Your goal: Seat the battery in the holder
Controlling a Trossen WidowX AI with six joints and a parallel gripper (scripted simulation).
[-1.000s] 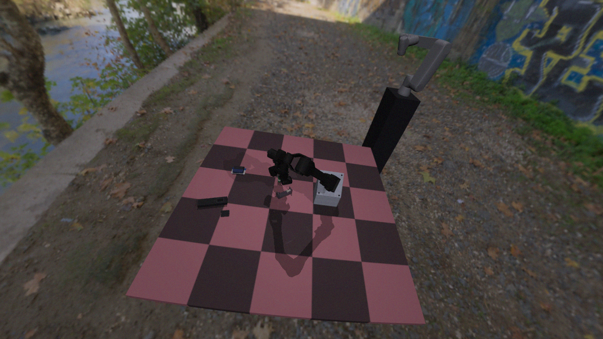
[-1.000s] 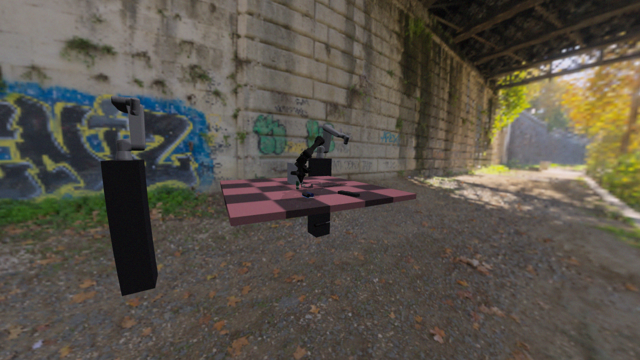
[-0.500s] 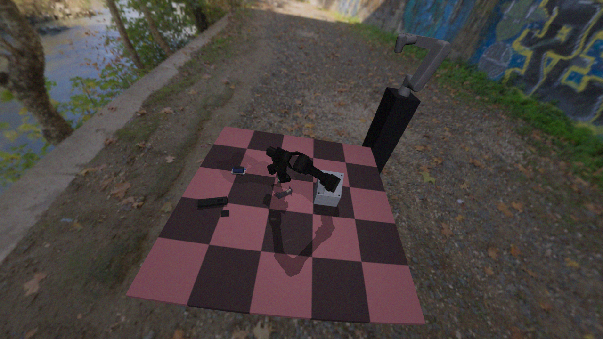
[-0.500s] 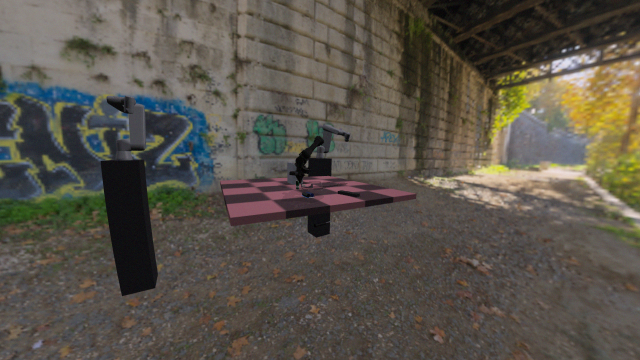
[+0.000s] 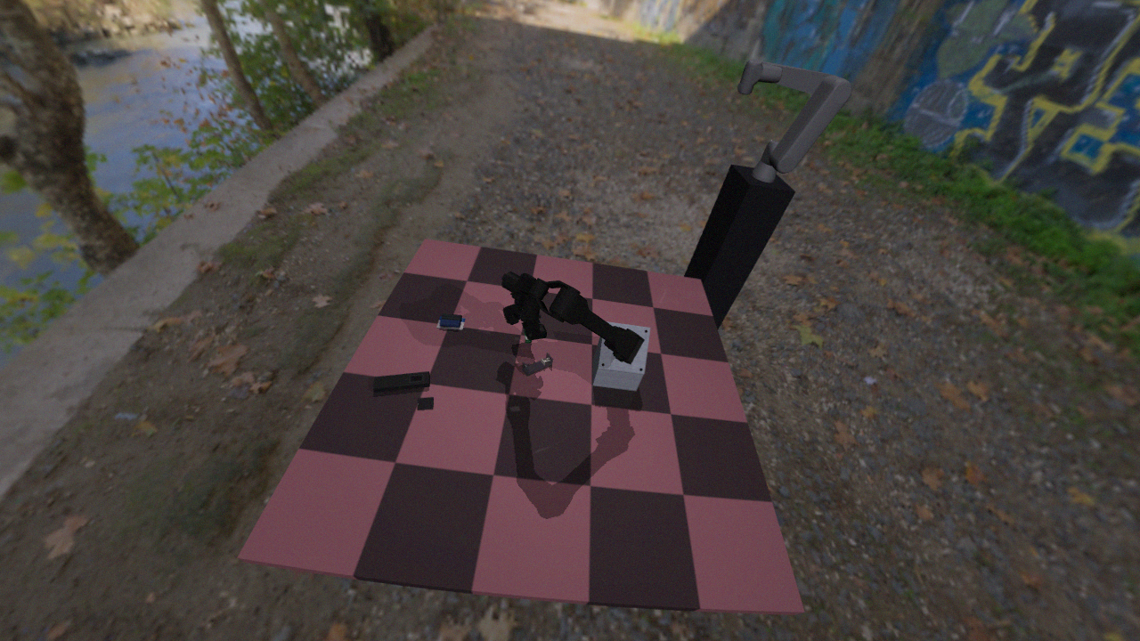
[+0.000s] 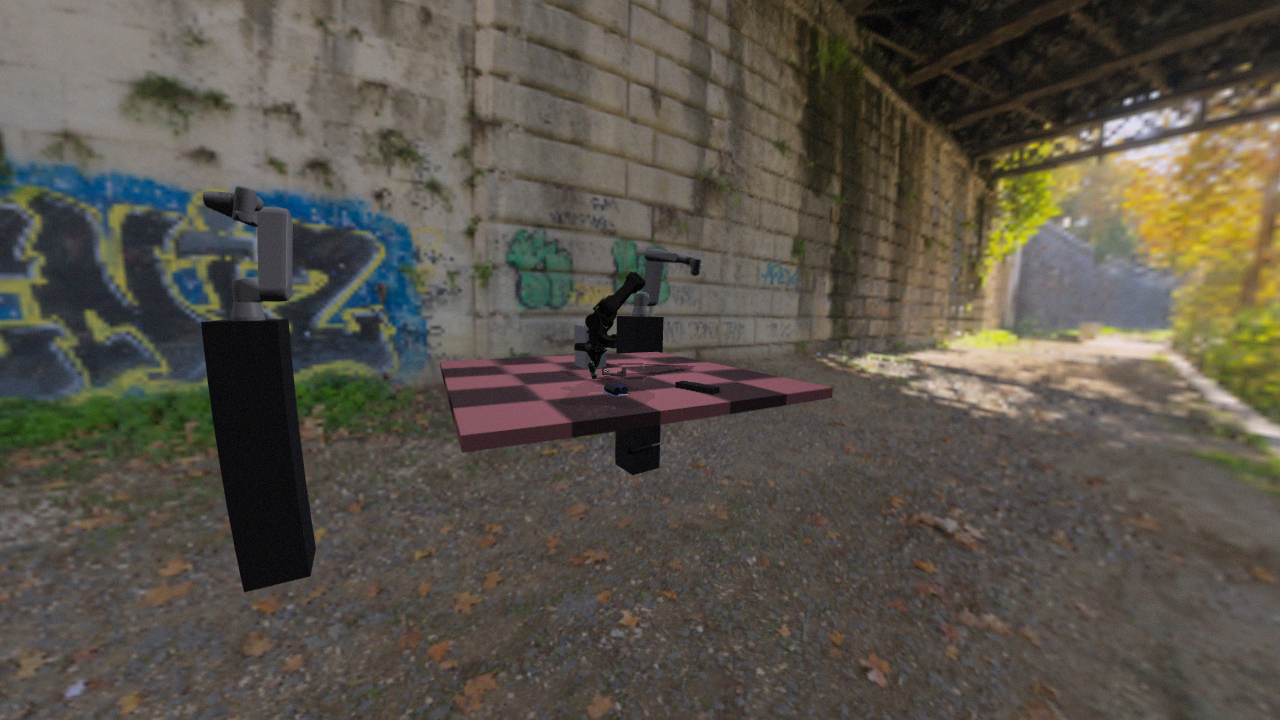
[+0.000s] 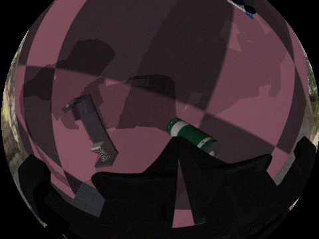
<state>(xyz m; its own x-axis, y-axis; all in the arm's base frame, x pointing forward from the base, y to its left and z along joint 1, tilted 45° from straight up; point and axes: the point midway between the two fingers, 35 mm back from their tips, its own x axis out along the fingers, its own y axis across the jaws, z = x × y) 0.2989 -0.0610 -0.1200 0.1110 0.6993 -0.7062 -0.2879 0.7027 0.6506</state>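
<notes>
My gripper tip is 20 mm to the left of the battery and 10 mm above it. The rest, counted from my gripper tip: long black bar 380 mm ahead, 200 mm to the left, 30 mm below; small black block 290 mm ahead, 270 mm to the left, 40 mm below.
</notes>
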